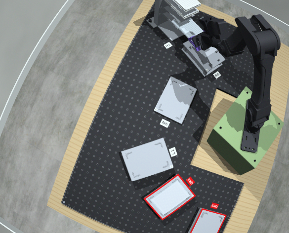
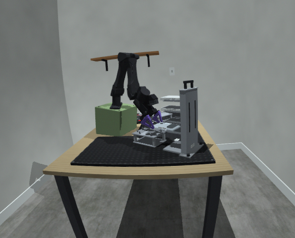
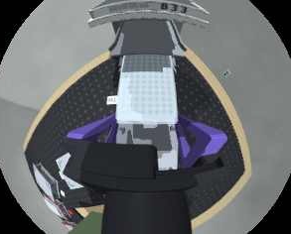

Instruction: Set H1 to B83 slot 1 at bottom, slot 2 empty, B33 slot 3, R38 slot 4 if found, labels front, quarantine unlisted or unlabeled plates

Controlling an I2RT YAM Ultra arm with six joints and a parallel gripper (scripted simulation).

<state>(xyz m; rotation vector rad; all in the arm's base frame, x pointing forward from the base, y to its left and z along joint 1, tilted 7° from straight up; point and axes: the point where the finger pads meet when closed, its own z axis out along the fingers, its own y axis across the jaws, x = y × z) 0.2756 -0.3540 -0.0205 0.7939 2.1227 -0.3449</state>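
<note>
My gripper is now 50 mm past the regrip nest RG, 50 mm above it and 40 mm to the right of it. Round my hand: plate hotel H1 (150 mm ahead, 130 mm to the right, 50 mm above); then landing nest L1 (540 mm to the left, 80 mm ahead, 60 mm below); then recovery nest N6 (280 mm to the left, 100 mm below, 30 mm ahead).
</note>
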